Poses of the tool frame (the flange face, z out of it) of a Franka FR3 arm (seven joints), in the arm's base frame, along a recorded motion.
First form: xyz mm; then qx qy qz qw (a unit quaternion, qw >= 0).
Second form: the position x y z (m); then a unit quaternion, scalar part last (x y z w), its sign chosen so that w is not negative. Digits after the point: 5 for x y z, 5 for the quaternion.
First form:
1: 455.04 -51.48 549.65 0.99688 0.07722 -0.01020 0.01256
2: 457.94 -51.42 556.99 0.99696 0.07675 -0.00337 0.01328
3: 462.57 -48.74 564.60 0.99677 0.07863 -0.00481 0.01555
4: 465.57 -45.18 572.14 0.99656 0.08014 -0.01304 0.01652
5: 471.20 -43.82 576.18 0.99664 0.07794 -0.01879 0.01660
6: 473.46 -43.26 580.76 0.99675 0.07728 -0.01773 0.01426
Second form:
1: 0.45504 -0.05148 0.54965 0.99688 0.07722 -0.01020 0.01256
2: 0.45794 -0.05142 0.55699 0.99696 0.07675 -0.00337 0.01328
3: 0.46257 -0.04874 0.56460 0.99677 0.07863 -0.00481 0.01555
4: 0.46557 -0.04518 0.57214 0.99656 0.08014 -0.01304 0.01652
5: 0.47120 -0.04382 0.57618 0.99664 0.07794 -0.01879 0.01660
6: 0.47346 -0.04326 0.58076 0.99675 0.07728 -0.01773 0.01426
